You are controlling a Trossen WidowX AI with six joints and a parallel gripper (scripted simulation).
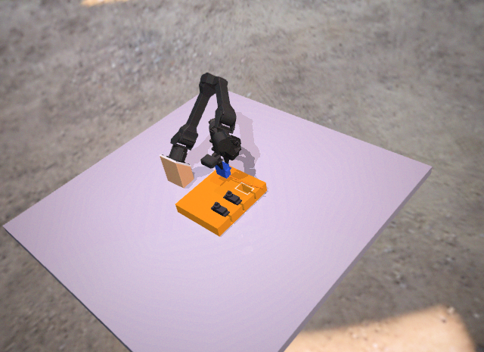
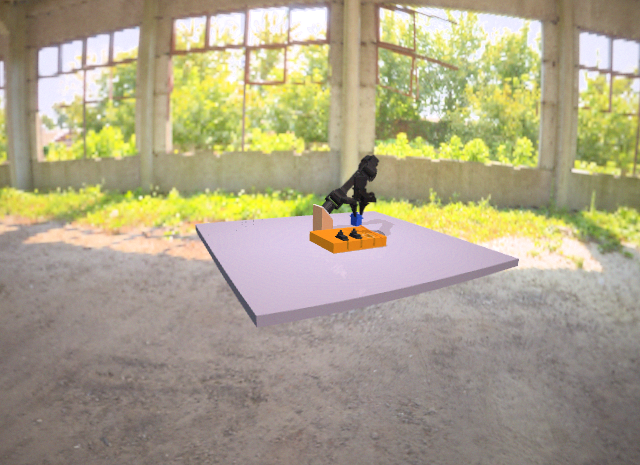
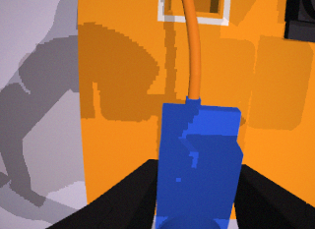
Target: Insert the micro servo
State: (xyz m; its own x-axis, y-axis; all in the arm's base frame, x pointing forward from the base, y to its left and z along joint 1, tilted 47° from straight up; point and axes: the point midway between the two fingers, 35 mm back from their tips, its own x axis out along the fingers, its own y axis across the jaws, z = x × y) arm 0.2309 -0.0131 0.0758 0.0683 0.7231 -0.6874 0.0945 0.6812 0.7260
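Now: the orange deck 10 cm below my gripper tip, 7 cm to the right of it and 2 cm behind it.
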